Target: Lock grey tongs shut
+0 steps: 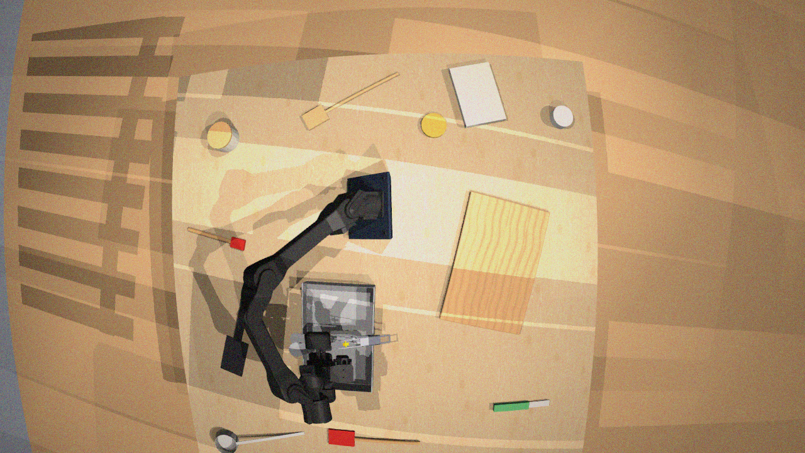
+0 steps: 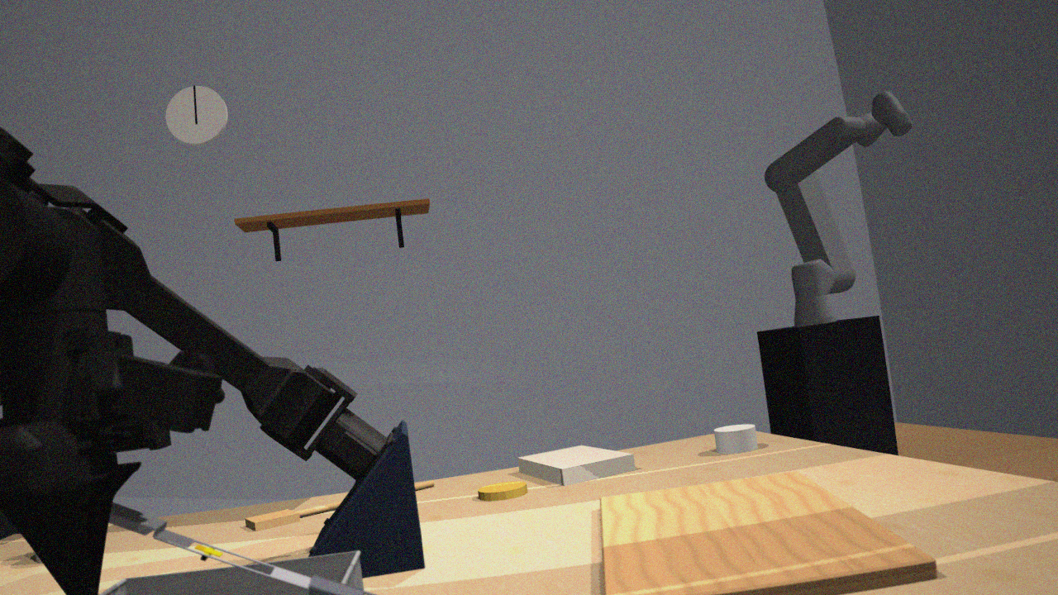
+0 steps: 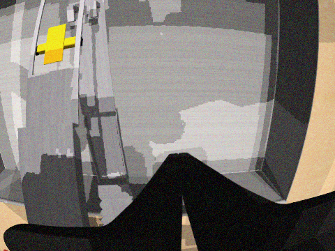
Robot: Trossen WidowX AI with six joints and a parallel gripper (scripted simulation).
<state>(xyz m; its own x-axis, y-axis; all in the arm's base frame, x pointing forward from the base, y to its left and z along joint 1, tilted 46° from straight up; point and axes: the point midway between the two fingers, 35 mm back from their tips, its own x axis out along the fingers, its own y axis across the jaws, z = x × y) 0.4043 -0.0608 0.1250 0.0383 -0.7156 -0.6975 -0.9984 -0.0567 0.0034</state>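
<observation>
My gripper tip is 5 cm past the yellow marker, 6 cm to the right of it and 1 cm below it. From my gripper tip the other things lie so: black spatula (3 cm behind, 29 cm to the right, 9 cm below); red spatula (30 cm ahead, 9 cm to the left, 9 cm below); roasting tin (4 cm behind, 3 cm to the left, 7 cm below).
</observation>
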